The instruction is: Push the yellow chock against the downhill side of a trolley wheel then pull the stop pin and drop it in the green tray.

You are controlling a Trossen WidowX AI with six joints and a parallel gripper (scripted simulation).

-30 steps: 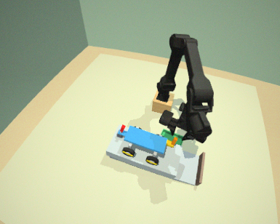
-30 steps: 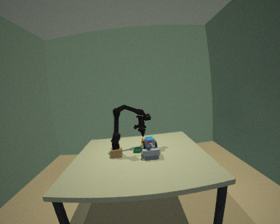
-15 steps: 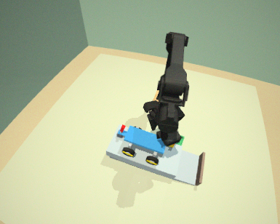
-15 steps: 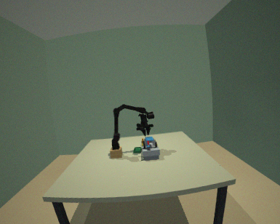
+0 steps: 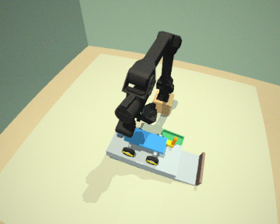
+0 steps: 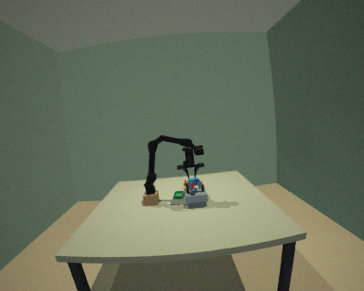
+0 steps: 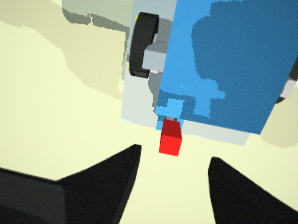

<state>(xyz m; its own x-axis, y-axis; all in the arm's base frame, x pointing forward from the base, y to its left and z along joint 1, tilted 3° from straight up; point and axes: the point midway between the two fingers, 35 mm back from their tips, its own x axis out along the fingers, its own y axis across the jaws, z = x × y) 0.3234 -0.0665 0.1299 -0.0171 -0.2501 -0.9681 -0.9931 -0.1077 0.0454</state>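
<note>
The red-headed stop pin lies 6 cm below my gripper tip and 3 cm to the right of it. Round my gripper tip: brown end stop 35 cm to the left, 17 cm below; then blue trolley 8 cm to the left, 8 cm below, 1 cm ahead; then green tray 20 cm below, 18 cm to the left, 12 cm behind.
</note>
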